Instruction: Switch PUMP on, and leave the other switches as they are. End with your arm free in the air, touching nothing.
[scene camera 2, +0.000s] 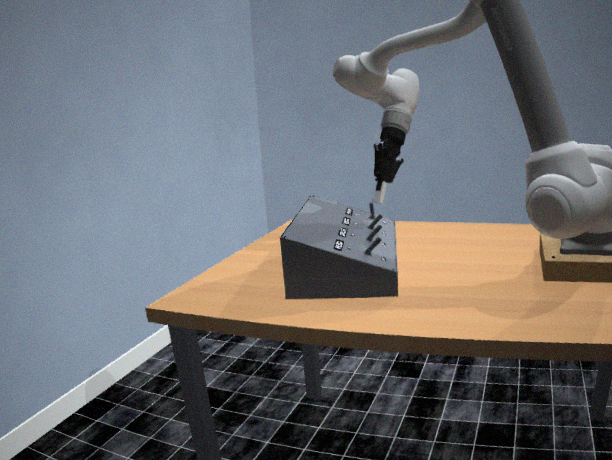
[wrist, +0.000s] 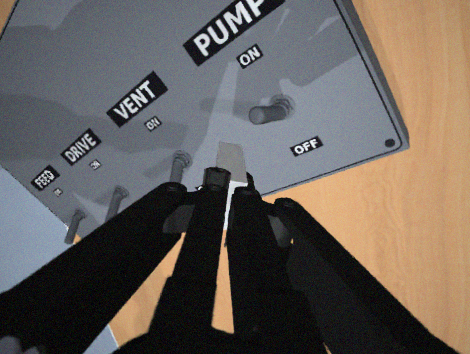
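Where they show: gripper, fingertip midpoint: (scene camera 2: 377, 202) (wrist: 227, 161); arm's base at its link origin: (scene camera 2: 590, 245).
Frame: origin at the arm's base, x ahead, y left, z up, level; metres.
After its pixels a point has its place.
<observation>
The grey switch panel (scene camera 2: 312, 220) @(x 0.743, y 0.174, z 0.084 m) (wrist: 345, 105) @(x 0.658, y -0.125, z 0.024 m) carries several levers. The PUMP lever (scene camera 2: 371, 210) @(x 0.664, y -0.073, z 0.058 m) (wrist: 269, 114) @(x 0.664, y -0.084, z 0.071 m) stands at a different angle from the others, tilted toward its ON side in the scene view. The VENT lever (scene camera 2: 375, 222) @(x 0.615, y 0.038, z 0.050 m) (wrist: 177, 167) @(x 0.626, y 0.031, z 0.048 m), DRIVE lever (scene camera 2: 374, 233) @(x 0.579, y 0.153, z 0.050 m) (wrist: 116, 201) @(x 0.588, y 0.144, z 0.048 m) and FEED lever (scene camera 2: 372, 245) @(x 0.546, y 0.267, z 0.053 m) (wrist: 75, 227) @(x 0.546, y 0.256, z 0.051 m) lean the other way, toward the OFF side. My gripper (scene camera 2: 380, 192) @(x 0.637, y -0.054, z 0.087 m) (wrist: 227, 161) @(x 0.637, y -0.054, z 0.087 m) is shut and empty. Its pale tips are above the panel near the PUMP lever, with a small gap showing between them in both views.
The panel box stands on a wooden table (scene camera 2: 465, 300) @(x 0.312, y 0.305, z -0.054 m) (wrist: 400, 240) @(x 0.505, y -0.154, z -0.054 m). The robot's base stands on a wooden block (scene camera 2: 570, 271) @(x 0.062, y 0.145, z -0.027 m) at the right. A blue-grey wall (scene camera 2: 125, 125) is behind and to the left.
</observation>
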